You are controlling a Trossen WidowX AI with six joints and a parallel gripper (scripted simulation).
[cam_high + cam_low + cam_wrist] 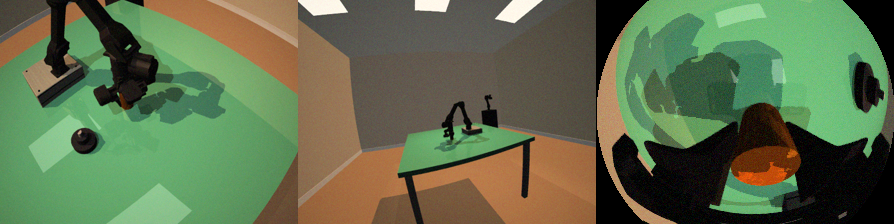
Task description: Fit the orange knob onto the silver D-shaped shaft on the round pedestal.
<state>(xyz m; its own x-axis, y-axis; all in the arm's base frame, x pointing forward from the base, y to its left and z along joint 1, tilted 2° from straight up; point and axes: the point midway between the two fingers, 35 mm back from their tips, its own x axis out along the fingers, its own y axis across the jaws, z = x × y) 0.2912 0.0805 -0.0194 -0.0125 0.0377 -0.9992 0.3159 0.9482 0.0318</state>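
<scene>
The pedestal lies 19 cm to the right of my gripper tip and 2 cm above it. Round my gripper tip: orange knob 3 cm above.
</scene>
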